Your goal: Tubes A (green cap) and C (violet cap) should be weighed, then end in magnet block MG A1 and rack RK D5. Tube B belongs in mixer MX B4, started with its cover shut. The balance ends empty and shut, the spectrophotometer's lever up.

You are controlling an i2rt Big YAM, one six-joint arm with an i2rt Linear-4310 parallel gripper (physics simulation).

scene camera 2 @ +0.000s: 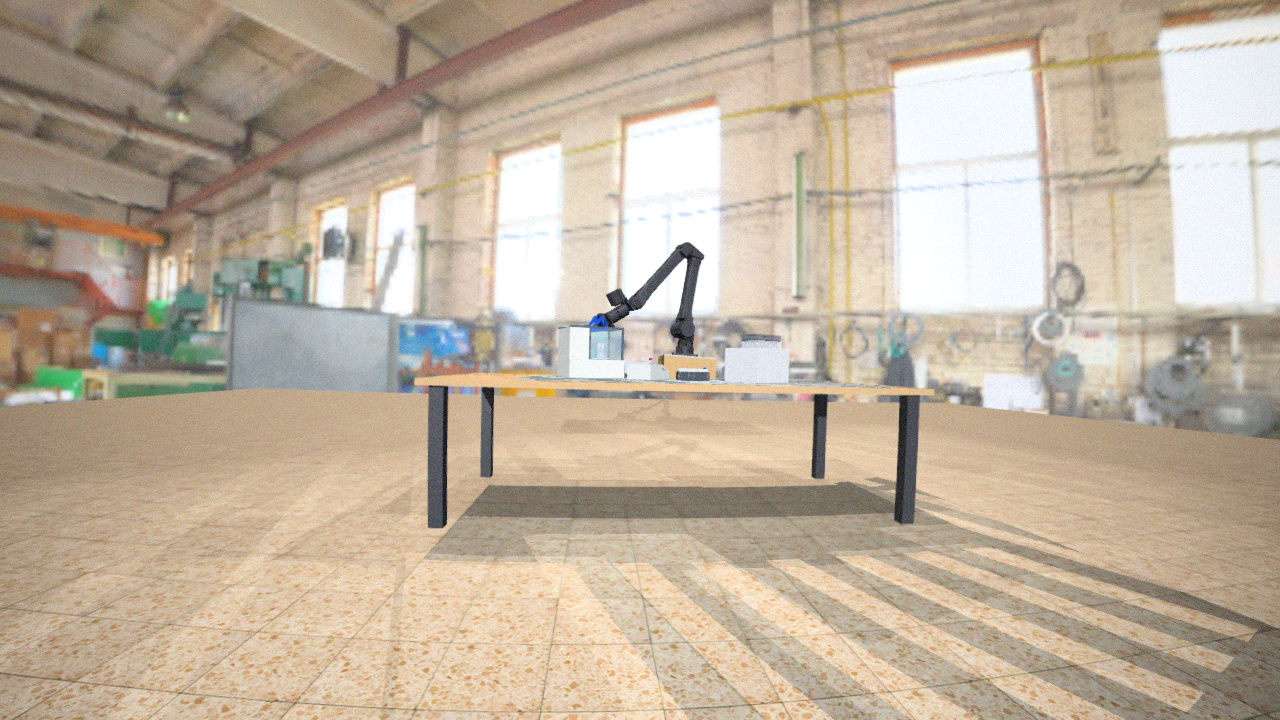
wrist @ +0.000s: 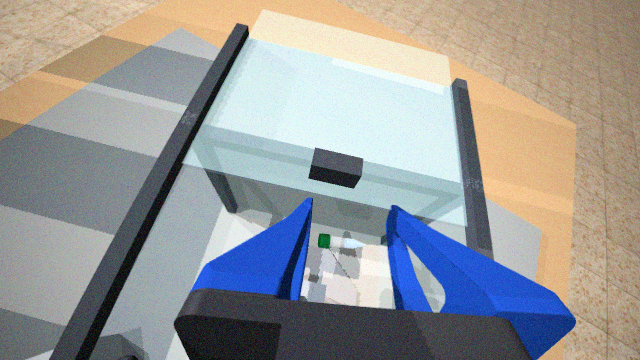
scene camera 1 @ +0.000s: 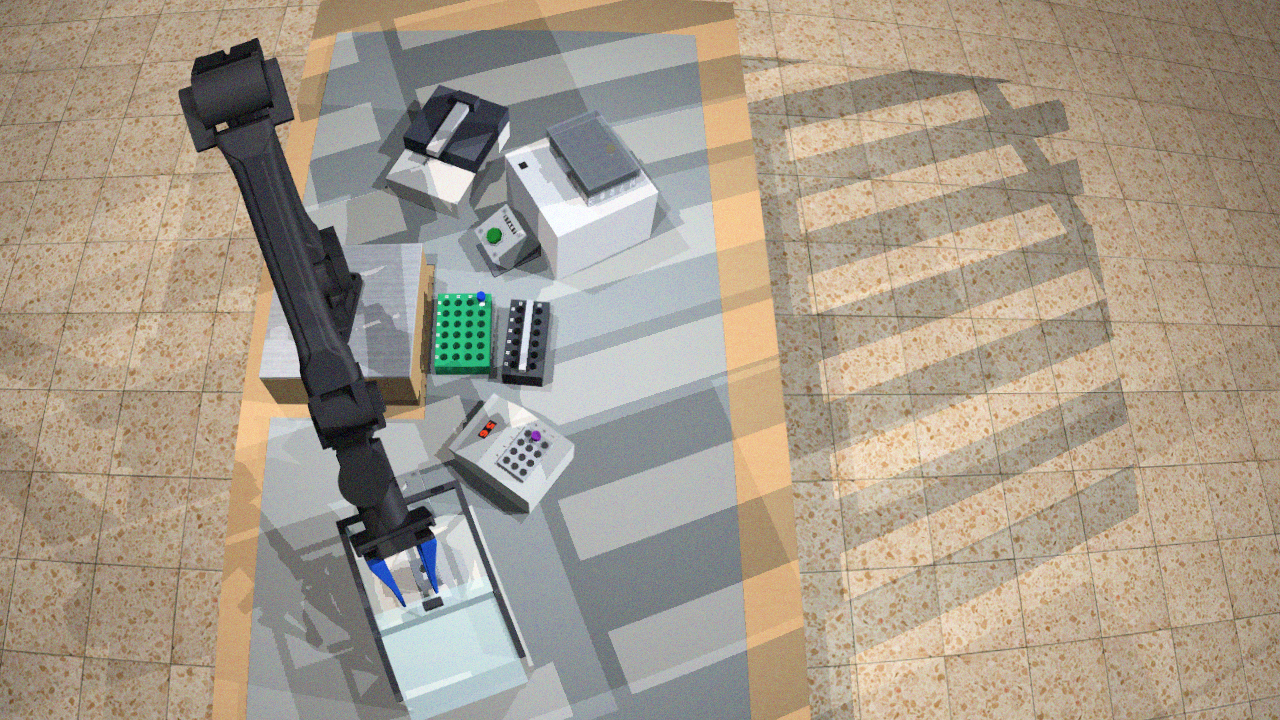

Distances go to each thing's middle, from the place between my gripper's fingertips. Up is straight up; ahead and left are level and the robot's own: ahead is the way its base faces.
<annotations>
Right now the glass door (scene camera 1: 452, 648) is 60 mm to the right of my hand, 40 mm ahead of it and 10 mm above it. Also, from my hand: spectrophotometer (scene camera 1: 450, 146) 790 mm to the left, 150 mm below, 100 mm behind; then mixer (scene camera 1: 584, 195) 700 mm to the left, 140 mm ahead, 110 mm below; then balance (scene camera 1: 462, 555) 90 mm below, 10 mm ahead.
</annotations>
